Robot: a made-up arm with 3 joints. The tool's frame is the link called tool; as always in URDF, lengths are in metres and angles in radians. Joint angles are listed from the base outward.
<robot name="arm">
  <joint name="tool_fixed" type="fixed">
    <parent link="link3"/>
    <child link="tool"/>
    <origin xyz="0.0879 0.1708 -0.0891" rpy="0 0 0"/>
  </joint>
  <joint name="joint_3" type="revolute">
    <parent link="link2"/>
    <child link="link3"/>
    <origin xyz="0.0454 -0.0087 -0.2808" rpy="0 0 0"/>
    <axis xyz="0 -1 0"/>
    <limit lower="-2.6" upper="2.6"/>
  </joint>
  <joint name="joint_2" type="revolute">
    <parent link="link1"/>
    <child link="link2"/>
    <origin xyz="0.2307 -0.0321 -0.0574" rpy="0 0 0"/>
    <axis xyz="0 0 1"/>
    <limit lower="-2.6" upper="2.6"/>
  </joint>
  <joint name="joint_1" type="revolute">
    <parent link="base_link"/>
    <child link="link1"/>
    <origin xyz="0 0 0.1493" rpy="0 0 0"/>
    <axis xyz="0 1 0"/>
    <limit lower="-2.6" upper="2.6"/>
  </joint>
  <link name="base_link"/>
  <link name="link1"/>
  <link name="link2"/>
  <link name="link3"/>
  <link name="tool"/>
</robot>
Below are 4 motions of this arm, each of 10 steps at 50 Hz.
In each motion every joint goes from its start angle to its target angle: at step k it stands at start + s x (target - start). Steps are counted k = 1, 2, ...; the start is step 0. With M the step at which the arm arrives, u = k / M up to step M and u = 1 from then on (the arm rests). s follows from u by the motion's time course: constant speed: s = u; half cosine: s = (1 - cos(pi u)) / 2; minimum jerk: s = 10 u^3 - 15 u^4 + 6 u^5.
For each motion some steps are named. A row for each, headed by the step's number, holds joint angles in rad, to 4 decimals.
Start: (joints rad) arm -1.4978 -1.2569 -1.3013
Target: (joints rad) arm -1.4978 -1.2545 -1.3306
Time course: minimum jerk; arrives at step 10
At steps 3, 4, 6, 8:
3: -1.4978 -1.2565 -1.3061
4: -1.4978 -1.2561 -1.3106
6: -1.4978 -1.2553 -1.3213
8: -1.4978 -1.2546 -1.3289

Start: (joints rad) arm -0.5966 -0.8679 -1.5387
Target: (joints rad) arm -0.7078 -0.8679 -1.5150
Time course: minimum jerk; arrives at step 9
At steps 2, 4, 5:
2: -0.6051 -0.8679 -1.5369
4: -0.6407 -0.8679 -1.5293
5: -0.6637 -0.8679 -1.5244

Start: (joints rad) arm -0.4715 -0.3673 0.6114
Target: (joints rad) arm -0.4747 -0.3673 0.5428
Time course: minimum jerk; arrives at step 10
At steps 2, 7, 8, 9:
2: -0.4717 -0.3673 0.6074
7: -0.4742 -0.3673 0.5540
8: -0.4745 -0.3673 0.5468
9: -0.4747 -0.3673 0.5434

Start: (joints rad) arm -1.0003 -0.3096 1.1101
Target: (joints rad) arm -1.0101 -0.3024 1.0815
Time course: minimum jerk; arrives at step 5
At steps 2, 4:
2: -1.0034 -0.3073 1.1010
4: -1.0095 -0.3028 1.0832

